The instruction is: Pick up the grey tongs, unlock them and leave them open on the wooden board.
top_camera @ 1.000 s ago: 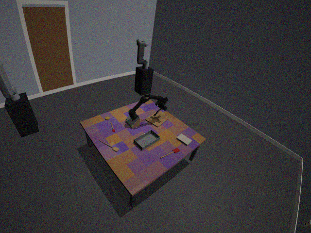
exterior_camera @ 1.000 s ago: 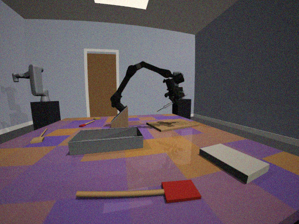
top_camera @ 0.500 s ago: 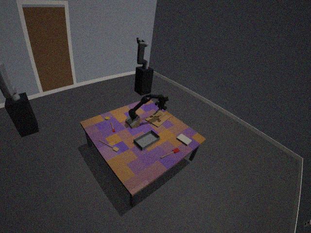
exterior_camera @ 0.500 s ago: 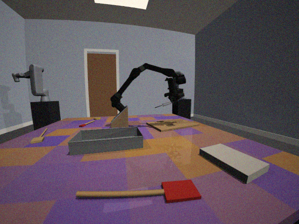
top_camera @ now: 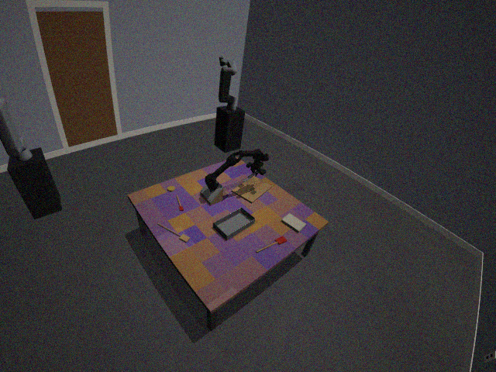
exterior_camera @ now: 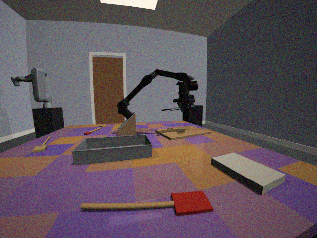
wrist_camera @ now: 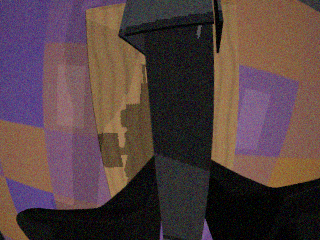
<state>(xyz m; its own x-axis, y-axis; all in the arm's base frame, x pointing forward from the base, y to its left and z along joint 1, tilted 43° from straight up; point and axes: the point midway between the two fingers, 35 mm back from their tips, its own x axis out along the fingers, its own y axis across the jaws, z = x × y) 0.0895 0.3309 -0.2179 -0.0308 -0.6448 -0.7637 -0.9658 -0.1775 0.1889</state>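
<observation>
The wooden board lies 15 cm below my gripper tip. The rest, counted from my gripper tip: roasting tin 45 cm to the right, 30 cm ahead, 13 cm below; white block 55 cm ahead, 14 cm below, 1 cm to the right; red spatula 62 cm ahead, 30 cm to the right, 15 cm below.
</observation>
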